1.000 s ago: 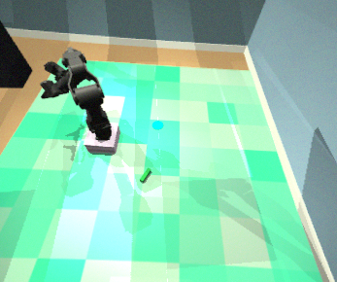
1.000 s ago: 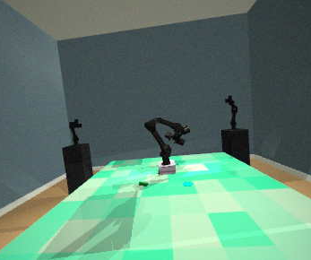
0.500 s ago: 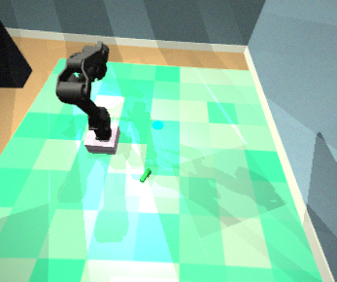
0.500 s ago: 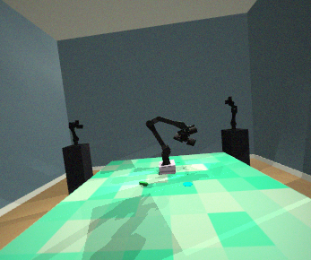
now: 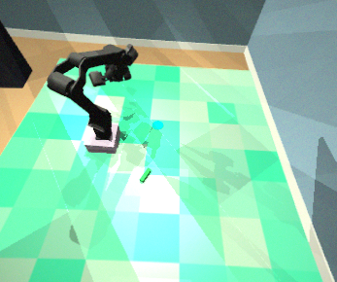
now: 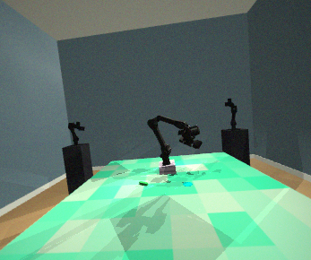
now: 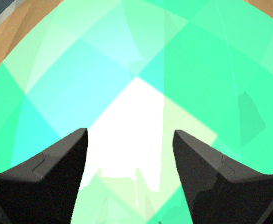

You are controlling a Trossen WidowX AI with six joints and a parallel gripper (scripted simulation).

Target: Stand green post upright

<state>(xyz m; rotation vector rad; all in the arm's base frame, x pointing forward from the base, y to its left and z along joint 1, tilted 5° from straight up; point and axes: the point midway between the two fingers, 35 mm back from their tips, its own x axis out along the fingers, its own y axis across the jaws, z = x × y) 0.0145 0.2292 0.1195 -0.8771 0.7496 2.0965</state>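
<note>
The green post lies 42 cm to the right of my gripper tip, 19 cm ahead of it and 17 cm below it. The rest, counted from my gripper tip: cyan circle: 25 cm ahead, 18 cm below, 13 cm to the right.
</note>
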